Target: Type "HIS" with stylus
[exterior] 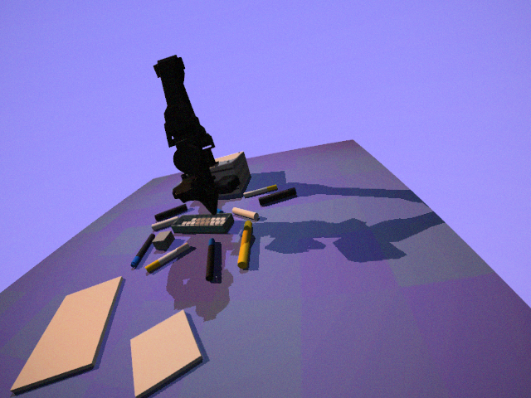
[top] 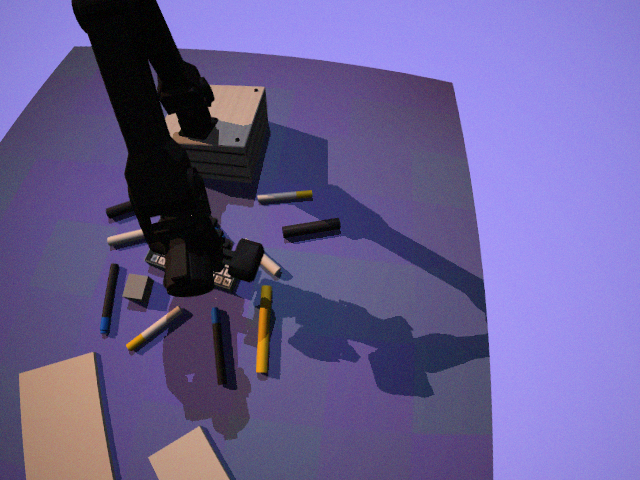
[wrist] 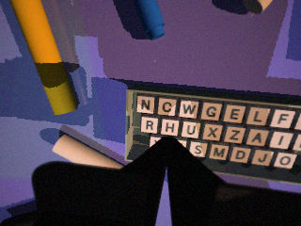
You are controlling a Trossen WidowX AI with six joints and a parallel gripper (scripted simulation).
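My gripper tip is now 11 cm past the blue stylus, 9 cm to the left of it and 3 cm above it. The rest, counted from my gripper tip: small cube (14 cm to the right, 8 cm ahead, 3 cm below); yellow marker (12 cm to the left, 8 cm ahead, 3 cm below).
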